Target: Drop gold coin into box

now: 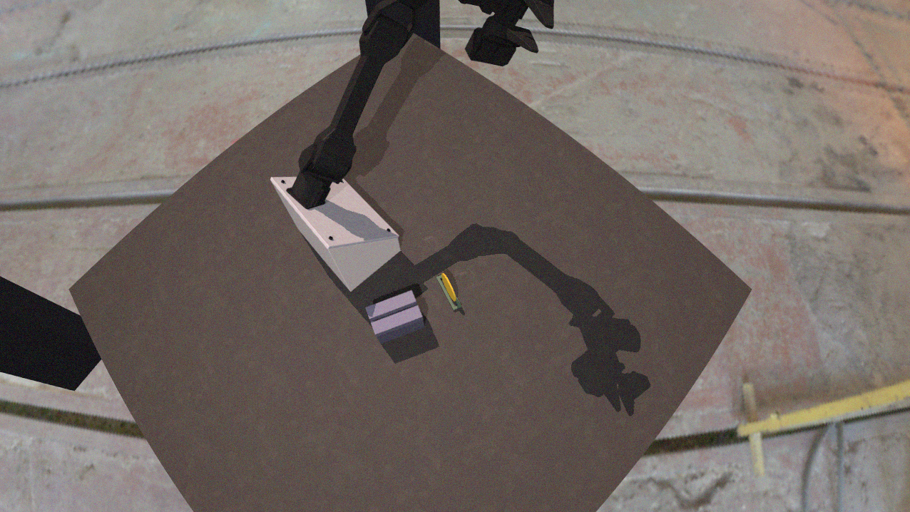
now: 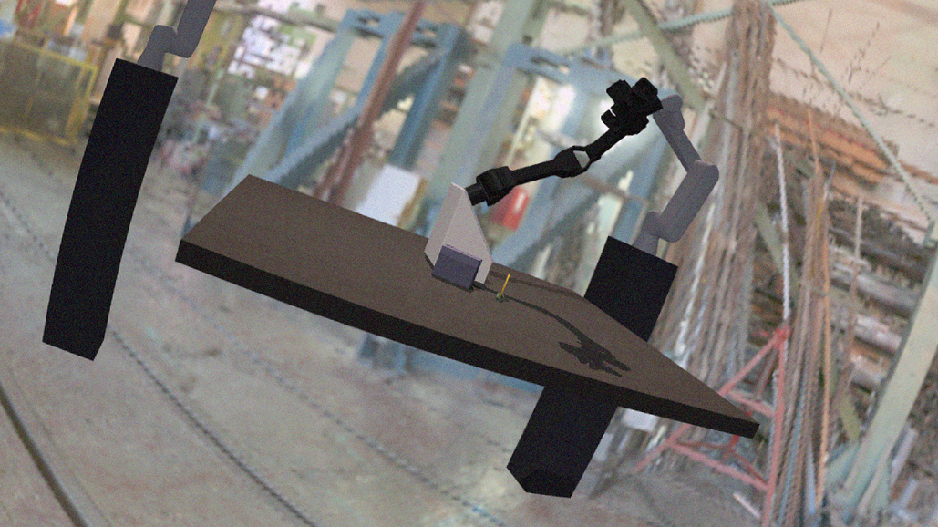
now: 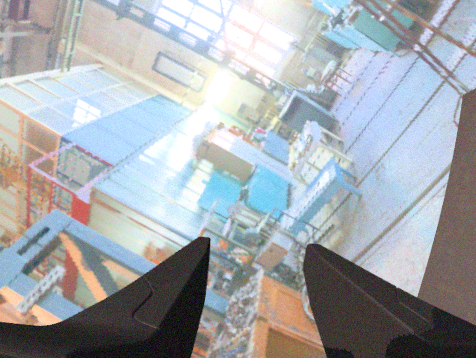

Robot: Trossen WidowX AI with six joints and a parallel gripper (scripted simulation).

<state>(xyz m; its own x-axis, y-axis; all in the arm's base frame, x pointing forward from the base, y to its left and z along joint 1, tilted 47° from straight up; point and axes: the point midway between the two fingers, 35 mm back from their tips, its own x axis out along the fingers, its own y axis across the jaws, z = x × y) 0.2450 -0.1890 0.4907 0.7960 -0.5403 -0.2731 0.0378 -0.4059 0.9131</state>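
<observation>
The gold coin lies 40 mm behind my gripper tip, 120 mm to the right of it and 590 mm below it.
</observation>
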